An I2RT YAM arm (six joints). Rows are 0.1 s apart.
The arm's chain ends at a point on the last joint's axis. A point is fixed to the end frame.
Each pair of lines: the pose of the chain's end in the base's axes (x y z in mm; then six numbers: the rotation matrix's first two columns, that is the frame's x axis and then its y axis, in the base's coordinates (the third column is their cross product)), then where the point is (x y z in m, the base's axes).
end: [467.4 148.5 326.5 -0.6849 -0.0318 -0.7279 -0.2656 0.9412 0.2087]
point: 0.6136 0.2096 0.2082
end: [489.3 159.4 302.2 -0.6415 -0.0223 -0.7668 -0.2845 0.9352 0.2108]
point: 0.6416 0.2238 0.1938
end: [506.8 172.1 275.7 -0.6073 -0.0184 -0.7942 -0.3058 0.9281 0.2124]
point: 0.6628 0.2401 0.1750
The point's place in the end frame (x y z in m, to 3 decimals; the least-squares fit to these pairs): -0.016 -0.006 0.197
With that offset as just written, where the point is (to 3 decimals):
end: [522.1 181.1 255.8 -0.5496 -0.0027 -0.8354 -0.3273 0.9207 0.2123]
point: 0.684 0.252 0.168
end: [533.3 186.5 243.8 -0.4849 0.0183 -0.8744 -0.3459 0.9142 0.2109]
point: 0.701 0.260 0.170
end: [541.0 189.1 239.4 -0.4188 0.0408 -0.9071 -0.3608 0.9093 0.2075]
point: 0.714 0.265 0.181
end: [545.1 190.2 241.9 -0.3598 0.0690 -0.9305 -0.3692 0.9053 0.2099]
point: 0.722 0.266 0.196
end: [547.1 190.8 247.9 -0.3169 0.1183 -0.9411 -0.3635 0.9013 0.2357]
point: 0.727 0.266 0.214
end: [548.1 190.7 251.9 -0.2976 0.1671 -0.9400 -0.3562 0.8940 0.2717]
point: 0.729 0.265 0.225
